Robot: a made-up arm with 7 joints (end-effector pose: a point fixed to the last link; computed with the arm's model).
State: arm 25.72 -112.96 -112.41 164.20 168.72 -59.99 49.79
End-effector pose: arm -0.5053 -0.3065 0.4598 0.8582 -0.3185 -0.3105 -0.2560
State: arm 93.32 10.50 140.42 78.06 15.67 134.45 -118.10
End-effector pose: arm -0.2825 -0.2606 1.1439 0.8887 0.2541 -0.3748 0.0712
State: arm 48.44 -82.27 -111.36 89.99 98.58 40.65 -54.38
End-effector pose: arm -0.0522 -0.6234 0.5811 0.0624 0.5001 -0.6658 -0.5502
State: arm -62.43 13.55 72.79 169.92 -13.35 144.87 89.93
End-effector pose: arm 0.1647 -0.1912 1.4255 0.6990 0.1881 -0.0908 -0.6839
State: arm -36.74 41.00 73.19 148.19 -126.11 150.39 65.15
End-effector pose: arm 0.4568 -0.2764 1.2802 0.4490 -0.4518 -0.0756 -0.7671
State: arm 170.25 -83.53 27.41 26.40 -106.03 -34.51 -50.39
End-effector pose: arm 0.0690 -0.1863 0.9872 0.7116 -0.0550 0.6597 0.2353
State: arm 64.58 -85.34 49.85 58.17 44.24 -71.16 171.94
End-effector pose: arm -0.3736 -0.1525 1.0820 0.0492 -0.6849 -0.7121 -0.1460
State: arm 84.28 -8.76 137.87 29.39 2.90 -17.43 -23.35
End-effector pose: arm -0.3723 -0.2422 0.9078 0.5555 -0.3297 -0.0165 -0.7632
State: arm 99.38 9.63 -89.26 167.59 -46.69 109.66 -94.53
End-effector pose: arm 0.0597 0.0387 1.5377 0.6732 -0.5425 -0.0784 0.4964
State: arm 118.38 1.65 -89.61 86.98 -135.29 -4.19 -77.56
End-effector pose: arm 0.3319 0.2041 1.1717 0.4153 0.6810 -0.0704 -0.5989
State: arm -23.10 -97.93 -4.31 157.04 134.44 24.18 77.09
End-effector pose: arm -0.7330 0.2875 0.8155 0.3498 0.7041 -0.0799 0.6128
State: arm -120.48 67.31 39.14 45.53 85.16 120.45 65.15
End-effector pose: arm 0.0965 -0.3174 0.6175 0.1964 -0.8349 -0.4951 0.1387
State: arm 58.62 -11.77 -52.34 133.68 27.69 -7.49 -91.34
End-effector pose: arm 0.0820 -0.1763 1.5048 0.3013 -0.4781 -0.8169 0.1155
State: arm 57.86 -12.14 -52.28 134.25 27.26 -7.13 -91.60
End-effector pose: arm 0.0736 -0.1813 1.5056 0.2986 -0.4875 -0.8128 0.1121
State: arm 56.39 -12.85 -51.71 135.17 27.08 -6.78 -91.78
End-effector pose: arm 0.0584 -0.1897 1.5063 0.2932 -0.4964 -0.8106 0.1025
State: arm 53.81 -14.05 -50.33 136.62 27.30 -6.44 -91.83
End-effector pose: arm 0.0324 -0.2020 1.5066 0.2831 -0.5046 -0.8113 0.0840
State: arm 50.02 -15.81 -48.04 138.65 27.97 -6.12 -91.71
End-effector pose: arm -0.0068 -0.2168 1.5056 0.2661 -0.5116 -0.8151 0.0560
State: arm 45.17 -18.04 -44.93 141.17 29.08 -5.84 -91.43
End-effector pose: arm -0.0588 -0.2303 1.5021 0.2406 -0.5173 -0.8211 0.0208
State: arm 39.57 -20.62 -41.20 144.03 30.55 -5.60 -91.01
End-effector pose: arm -0.1212 -0.2383 1.4947 0.2060 -0.5211 -0.8281 -0.0176
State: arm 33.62 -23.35 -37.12 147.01 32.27 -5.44 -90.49
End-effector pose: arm -0.1886 -0.2374 1.4831 0.1634 -0.5229 -0.8348 -0.0545
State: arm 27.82 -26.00 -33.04 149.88 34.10 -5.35 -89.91
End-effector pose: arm -0.2540 -0.2272 1.4681 0.1165 -0.5221 -0.8406 -0.0856
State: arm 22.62 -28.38 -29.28 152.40 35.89 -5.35 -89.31
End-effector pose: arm -0.3110 -0.2105 1.4516 0.0704 -0.5185 -0.8452 -0.1087
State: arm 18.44 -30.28 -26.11 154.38 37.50 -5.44 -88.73
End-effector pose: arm -0.3545 -0.1919 1.4364 0.0305 -0.5122 -0.8494 -0.1234
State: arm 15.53 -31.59 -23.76 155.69 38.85 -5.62 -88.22
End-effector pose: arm -0.3827 -0.1767 1.4251 0.0013 -0.5041 -0.8536 -0.1314
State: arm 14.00 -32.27 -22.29 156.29 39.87 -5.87 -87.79
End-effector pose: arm -0.3961 -0.1682 1.4191 0.0152 0.4945 0.8585 0.1347
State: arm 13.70 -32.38 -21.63 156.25 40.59 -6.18 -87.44
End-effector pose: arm -0.3968 -0.1671 1.4185 0.0198 0.4842 0.8642 0.1353
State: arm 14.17 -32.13 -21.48 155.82 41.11 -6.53 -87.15
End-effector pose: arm -0.3897 -0.1705 1.4212 0.0167 0.4735 0.8703 0.1345
